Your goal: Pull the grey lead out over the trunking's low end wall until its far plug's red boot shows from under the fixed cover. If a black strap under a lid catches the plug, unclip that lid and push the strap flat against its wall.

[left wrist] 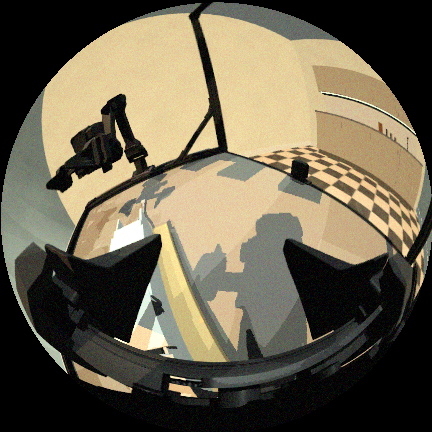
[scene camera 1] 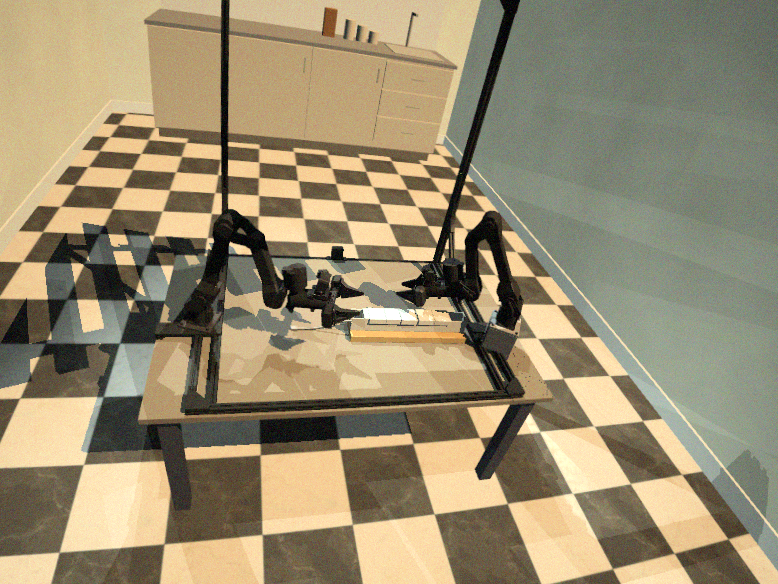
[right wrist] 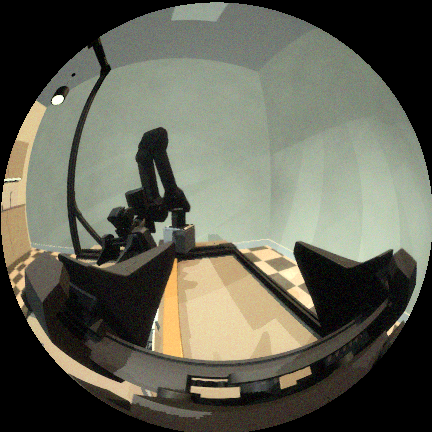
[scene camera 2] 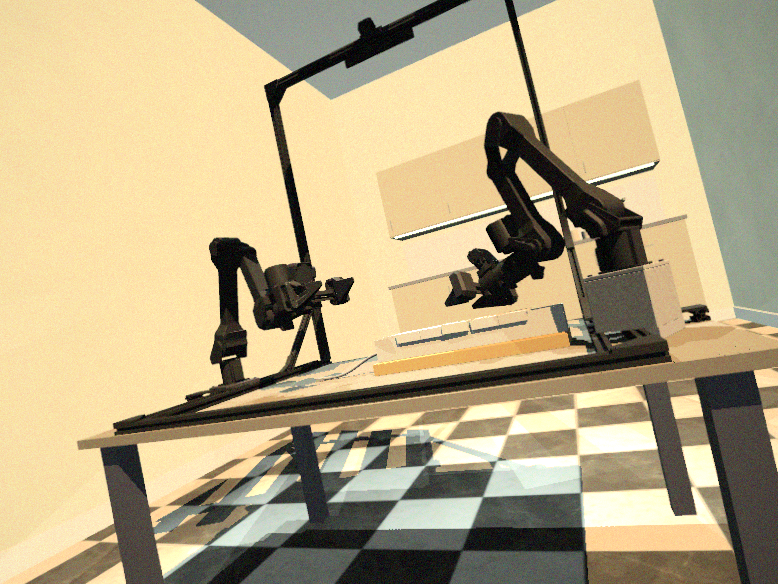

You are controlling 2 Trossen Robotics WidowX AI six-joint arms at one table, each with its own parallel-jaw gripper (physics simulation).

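The white trunking has several pale lids along its top and lies behind an orange-yellow strip. The grey lead runs on the table from the trunking's left end in the scene views. My left gripper is open and empty, above and behind the trunking. My right gripper is open and empty, raised near the lead's end of the trunking. The red boot and black strap cannot be made out.
A grey box stands under the left arm's base, near the trunking's right end in scene camera 1. Black rails edge the work surface. A small black block stands at the back rail.
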